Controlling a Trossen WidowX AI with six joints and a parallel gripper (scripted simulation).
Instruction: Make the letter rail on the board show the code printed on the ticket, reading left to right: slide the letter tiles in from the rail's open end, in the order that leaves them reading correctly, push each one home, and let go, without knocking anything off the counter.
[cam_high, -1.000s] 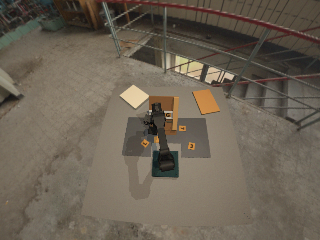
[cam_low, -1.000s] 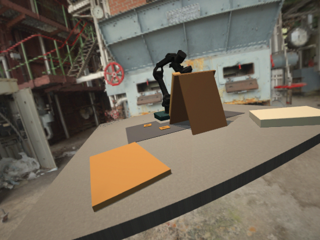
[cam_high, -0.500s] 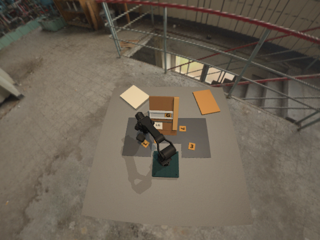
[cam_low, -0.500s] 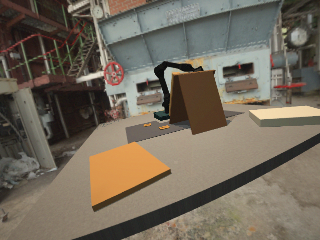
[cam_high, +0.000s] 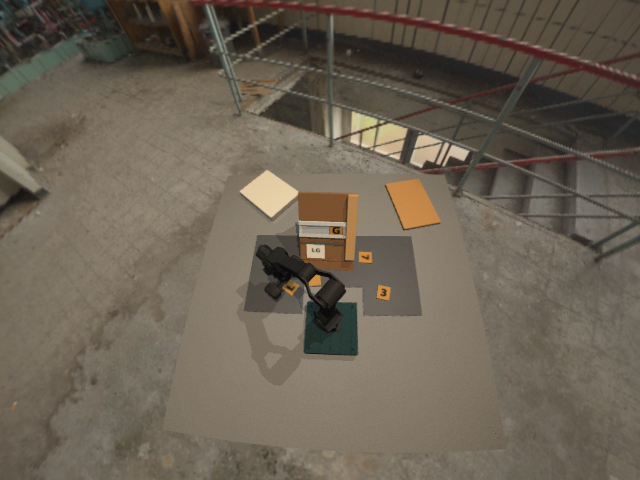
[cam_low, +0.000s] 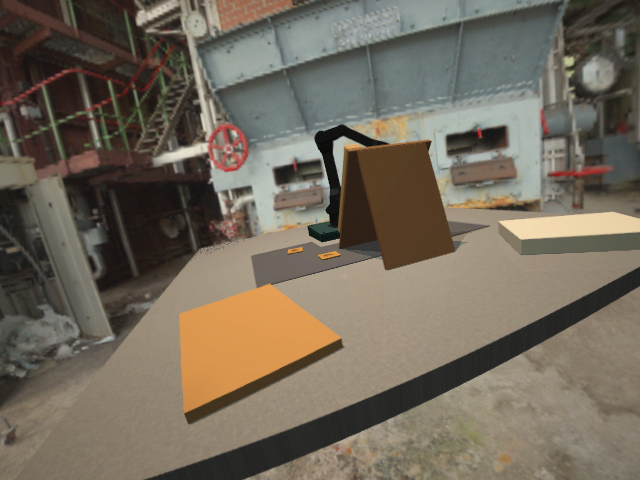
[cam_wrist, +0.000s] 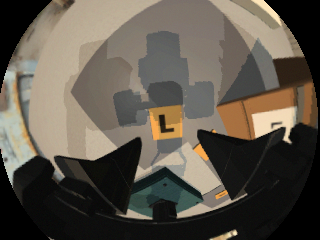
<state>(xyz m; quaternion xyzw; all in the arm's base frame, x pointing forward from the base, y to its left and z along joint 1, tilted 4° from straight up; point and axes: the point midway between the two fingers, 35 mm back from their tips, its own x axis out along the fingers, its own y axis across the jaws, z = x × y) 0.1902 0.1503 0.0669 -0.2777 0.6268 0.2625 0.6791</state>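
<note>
My gripper tip is now 5 cm above the orange tile marked l. Round my gripper tip: white ticket 12 cm ahead, 14 cm to the right, 2 cm above; then orange tile marked g 16 cm ahead, 24 cm to the right, 11 cm above; then dark mat 19 cm to the right, 6 cm below.
</note>
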